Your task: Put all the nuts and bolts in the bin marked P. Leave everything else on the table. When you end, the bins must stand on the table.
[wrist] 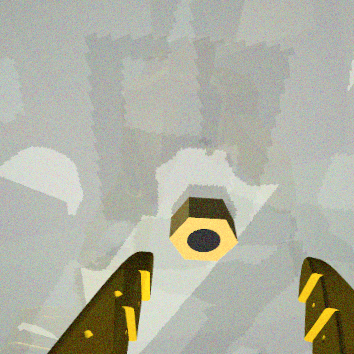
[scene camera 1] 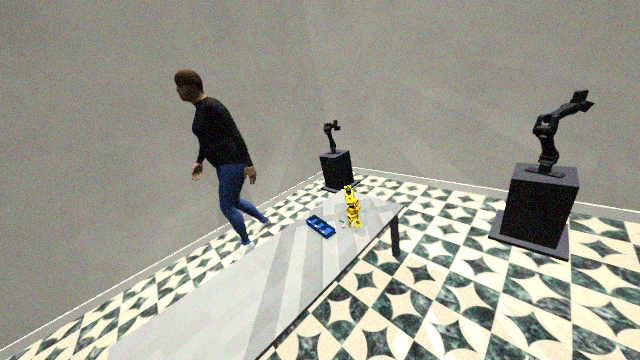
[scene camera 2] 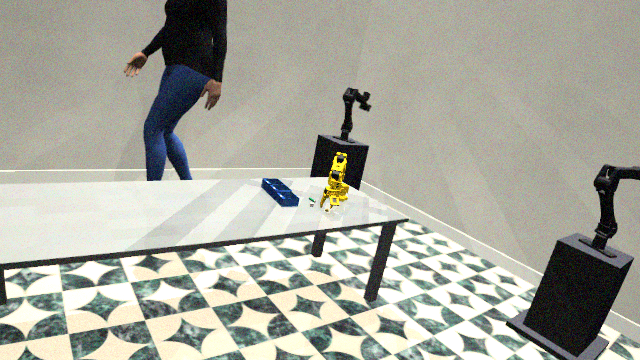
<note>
In view: a brass hex nut (wrist: pixel 202 228).
</note>
